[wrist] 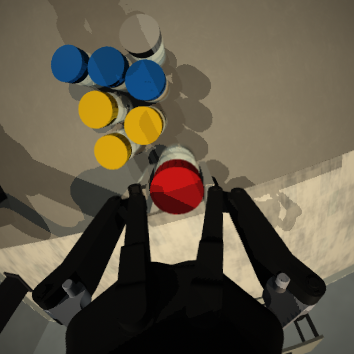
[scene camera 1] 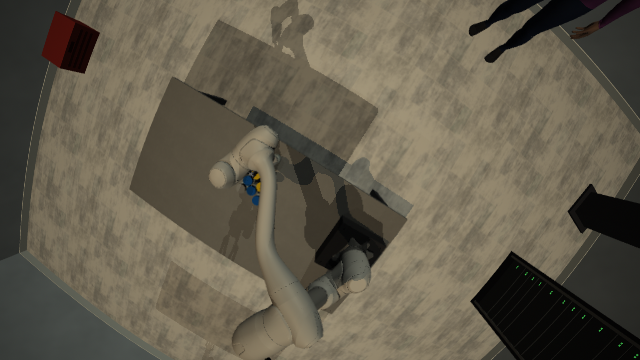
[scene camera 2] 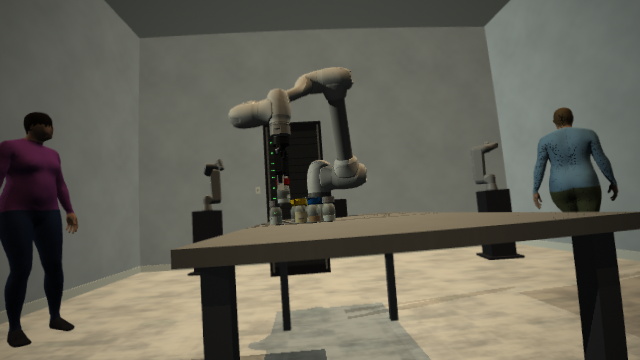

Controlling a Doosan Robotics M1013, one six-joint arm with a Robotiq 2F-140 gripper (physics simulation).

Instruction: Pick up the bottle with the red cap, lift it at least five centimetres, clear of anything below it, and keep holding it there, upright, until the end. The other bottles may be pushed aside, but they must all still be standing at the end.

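The bottle with the red cap is held between the fingers of my gripper, which is shut on it. In scene camera 2 it hangs above the table, looks upright, and its base is near the cap height of the bottles around it. Three blue-capped bottles and three yellow-capped bottles stand in a cluster in the wrist view. A bottle with a pale cap stands beyond them. A small clear bottle stands at the left of the group. The arm hides the red-capped bottle in scene camera 1.
The bottles stand on the brown table, near its long edge. A black pedestal with a small robot arm stands by the table's other end. Two people and a dark rack are away from the table.
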